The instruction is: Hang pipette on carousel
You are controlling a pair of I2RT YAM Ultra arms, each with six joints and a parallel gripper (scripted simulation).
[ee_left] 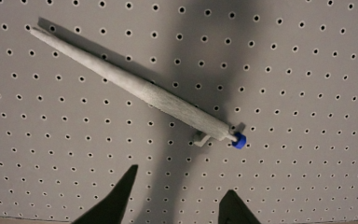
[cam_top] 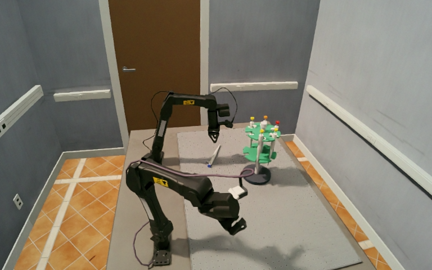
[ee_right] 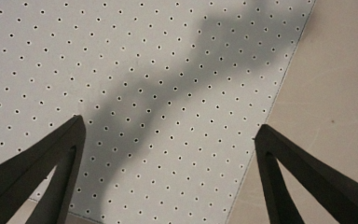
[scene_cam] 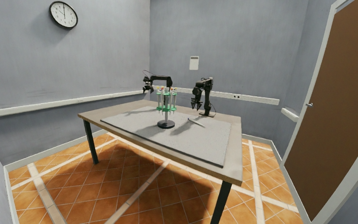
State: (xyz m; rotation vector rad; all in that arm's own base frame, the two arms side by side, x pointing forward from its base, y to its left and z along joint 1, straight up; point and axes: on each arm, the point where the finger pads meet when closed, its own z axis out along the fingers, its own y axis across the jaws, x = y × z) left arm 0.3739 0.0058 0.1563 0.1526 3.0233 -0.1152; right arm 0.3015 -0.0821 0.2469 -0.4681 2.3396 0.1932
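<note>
Now: the pipette 14 cm below my left hand, 3 cm to the left of it and 1 cm behind it.
</note>
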